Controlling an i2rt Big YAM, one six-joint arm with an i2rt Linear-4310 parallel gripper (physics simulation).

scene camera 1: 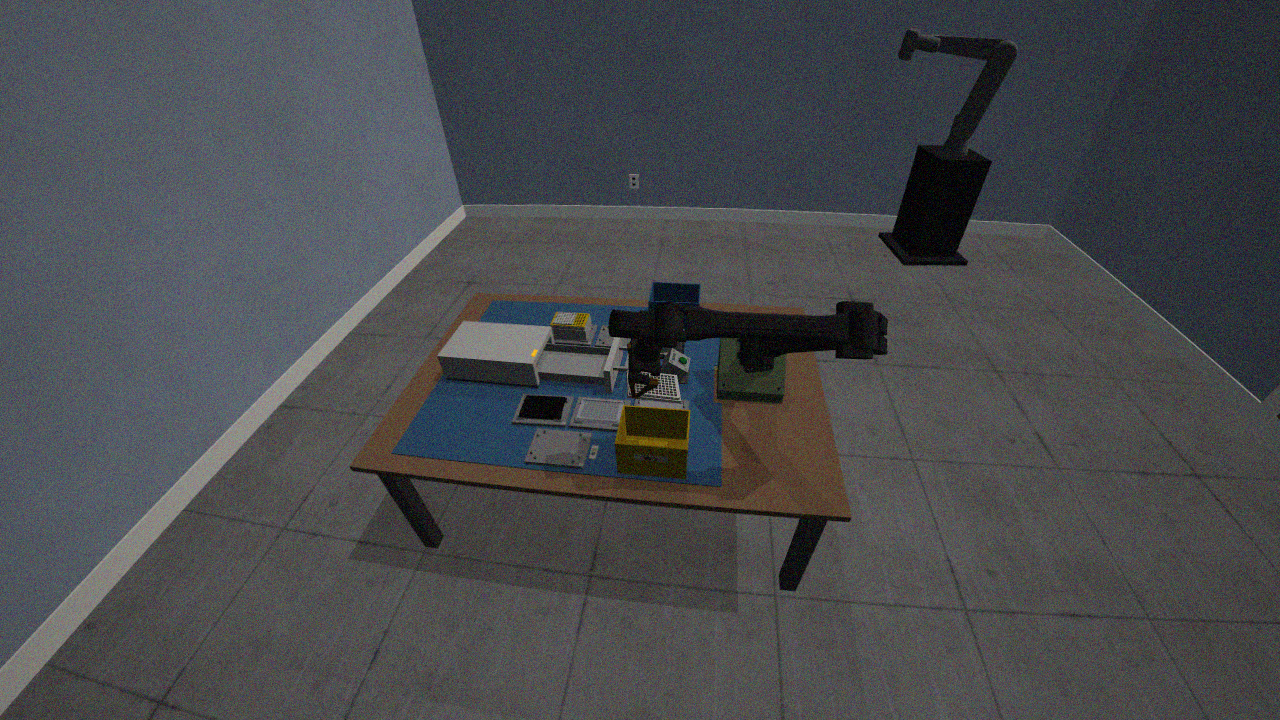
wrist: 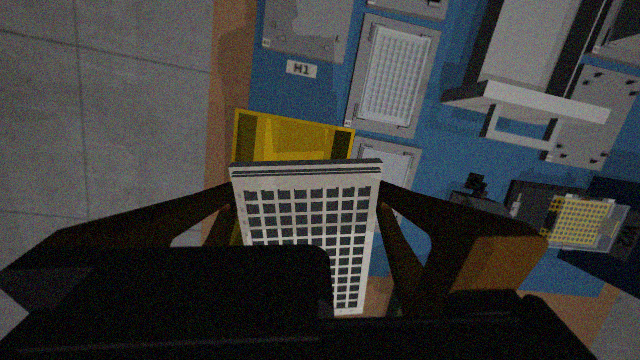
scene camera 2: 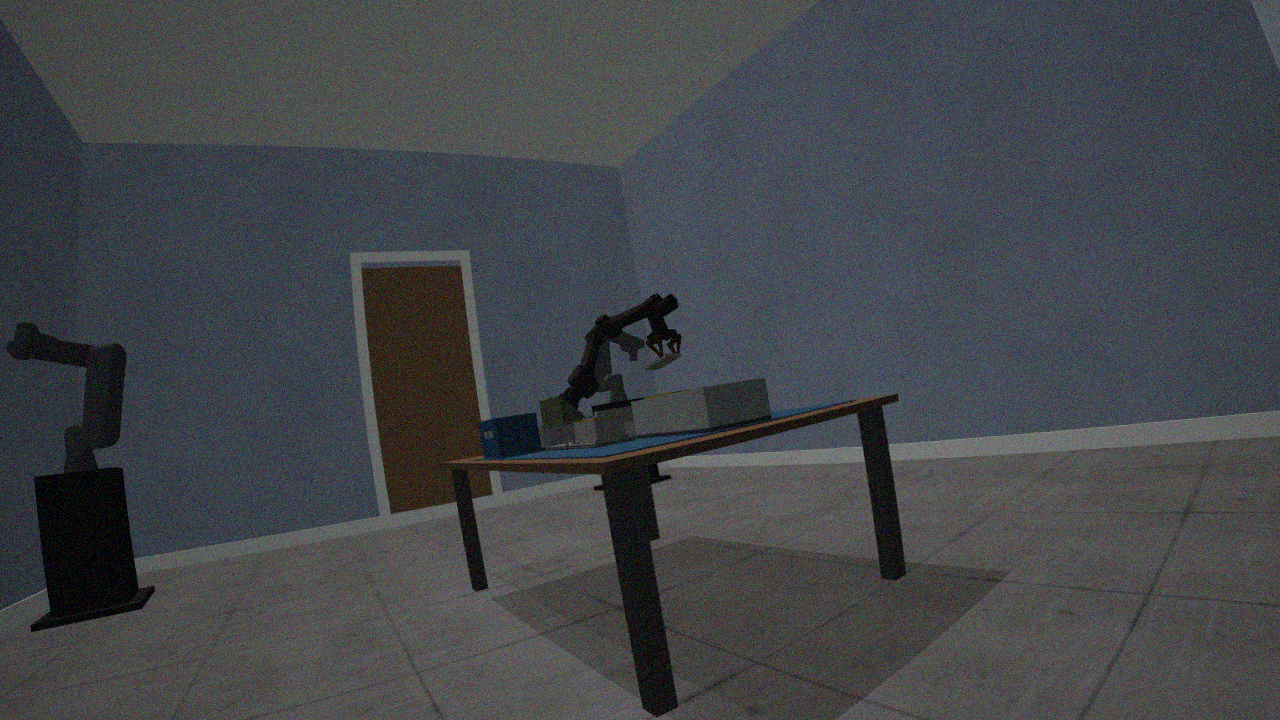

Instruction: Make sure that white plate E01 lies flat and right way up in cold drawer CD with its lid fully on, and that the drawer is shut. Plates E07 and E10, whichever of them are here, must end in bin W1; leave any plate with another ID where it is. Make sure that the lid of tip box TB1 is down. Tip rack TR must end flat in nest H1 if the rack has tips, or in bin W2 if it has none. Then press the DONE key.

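Places are measured from the arm's base along level axes (x ahead, y left, z up), in metres.
Pixels of known places: gripper, fingertip midpoint: [scene camera 1: 634, 384] [wrist: 307, 190] [scene camera 2: 670, 357]; arm's base at its link origin: [scene camera 1: 756, 351] [scene camera 2: 562, 409].
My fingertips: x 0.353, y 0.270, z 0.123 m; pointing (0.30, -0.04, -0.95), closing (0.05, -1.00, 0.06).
For each thing: its top centre in the pictures, then the offset to it from my fingertips. "*": a spot on its surface instead.
- white plate at its top centre: [wrist: 311, 271] [scene camera 1: 653, 379] [scene camera 2: 660, 355] 0.046 m back, 0.004 m right, 0.013 m up
- yellow bin at its top centre: [wrist: 286, 195] [scene camera 1: 653, 426] 0.045 m back, 0.017 m left, 0.129 m down
- cold drawer at a spot on its surface: [wrist: 530, 45] * 0.175 m ahead, 0.349 m right, 0.231 m down
- clear-white plate at its top centre: [wrist: 395, 78] [scene camera 1: 600, 409] 0.113 m ahead, 0.136 m right, 0.223 m down
- nest H1 at its top centre: [scene camera 1: 558, 444] 0.218 m ahead, 0.008 m right, 0.227 m down
- tip box at its top centre: [wrist: 588, 227] [scene camera 2: 553, 423] 0.100 m back, 0.469 m right, 0.172 m down
- yellow-topped rack at its top centre: [scene camera 2: 597, 416] [scene camera 1: 569, 318] 0.248 m ahead, 0.533 m right, 0.172 m down
- green DONE key at a spot on its surface: [scene camera 1: 682, 360] * 0.135 m back, 0.299 m right, 0.178 m down
- dark plate at its top centre: [scene camera 1: 542, 405] 0.287 m ahead, 0.153 m right, 0.223 m down
- blue bin at its top centre: [scene camera 2: 506, 417] [scene camera 1: 675, 292] 0.125 m back, 0.620 m right, 0.129 m down
- holder at a spot on its surface: [wrist: 411, 157] * 0.005 m back, 0.183 m right, 0.229 m down
My gripper [scene camera 1: 642, 385] [scene camera 2: 665, 347] [wrist: 307, 190] is shut on a white plate [scene camera 1: 663, 386] [scene camera 2: 664, 361] [wrist: 307, 215] with square wells. The plate is tilted in the air near the yellow bin [scene camera 1: 652, 456] [wrist: 295, 135]; its ID is not readable. The cold drawer [scene camera 1: 577, 365] [wrist: 530, 45] stands open and looks empty where visible. A clear-white plate [scene camera 1: 599, 412] [wrist: 395, 75] lies in a holder beside nest H1 [scene camera 1: 558, 446] [wrist: 310, 47], which is bare. A tip box [wrist: 582, 220] shows yellow holes; its lid is unclear. A yellow-topped rack [scene camera 1: 571, 327] stands behind the drawer. The green DONE key [scene camera 1: 682, 360] is on a small panel.
The white drawer housing [scene camera 1: 494, 351] [scene camera 2: 671, 410] stands at the left. A dark plate [scene camera 1: 543, 408] lies in front of it. A blue bin [scene camera 1: 674, 293] [scene camera 2: 510, 434] stands at the back. Another holder [wrist: 412, 156] is partly hidden behind the held plate. The arm reaches over the table.
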